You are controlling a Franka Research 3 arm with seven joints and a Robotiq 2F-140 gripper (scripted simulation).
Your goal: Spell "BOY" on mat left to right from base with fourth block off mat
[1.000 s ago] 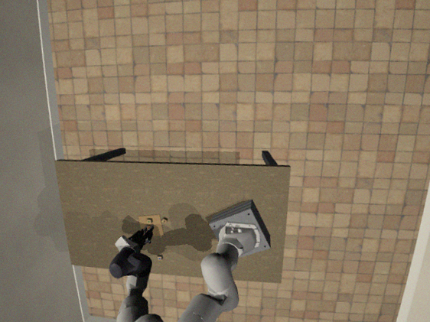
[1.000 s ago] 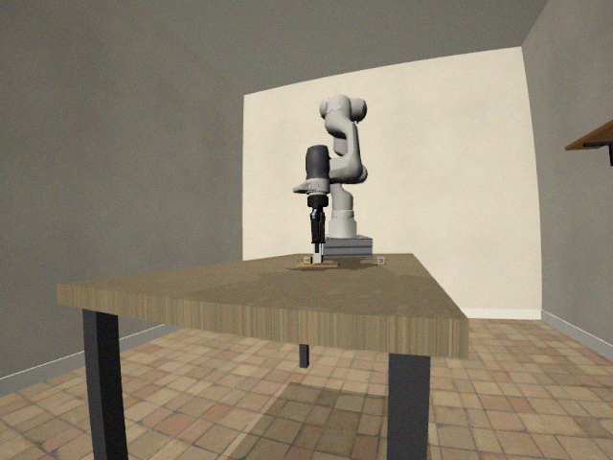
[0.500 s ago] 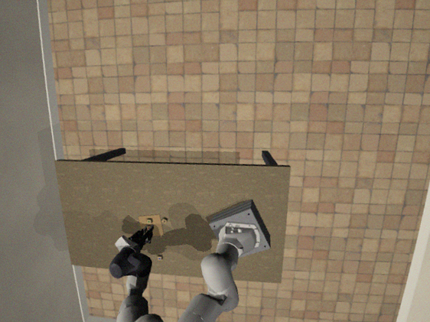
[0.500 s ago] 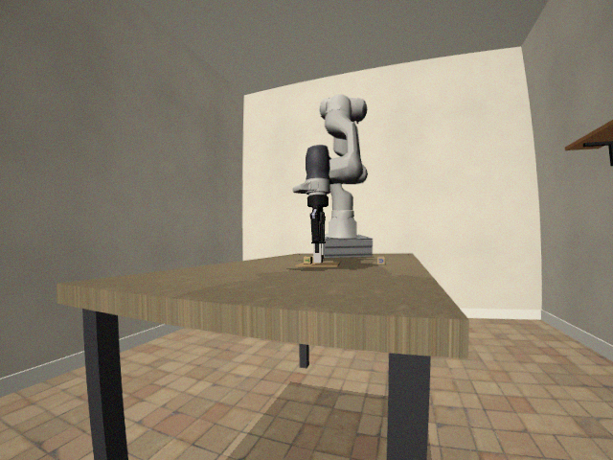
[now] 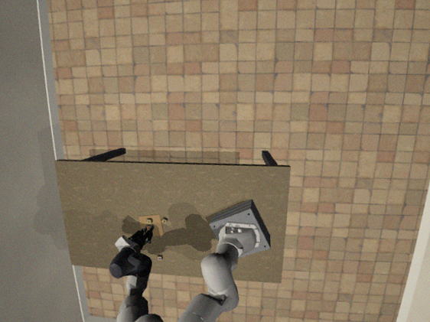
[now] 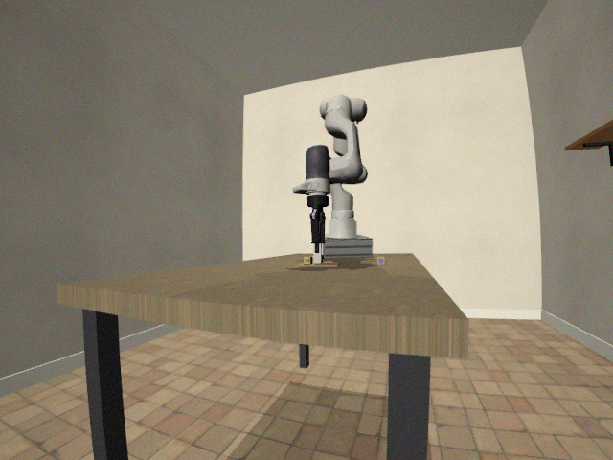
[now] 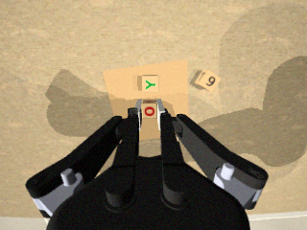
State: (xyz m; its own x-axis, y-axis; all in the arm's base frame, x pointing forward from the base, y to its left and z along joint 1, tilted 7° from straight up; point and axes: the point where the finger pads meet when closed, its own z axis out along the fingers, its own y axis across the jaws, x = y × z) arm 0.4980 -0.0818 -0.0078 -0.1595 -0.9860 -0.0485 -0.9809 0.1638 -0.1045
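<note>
The tan mat is 4 cm below my hand.
</note>
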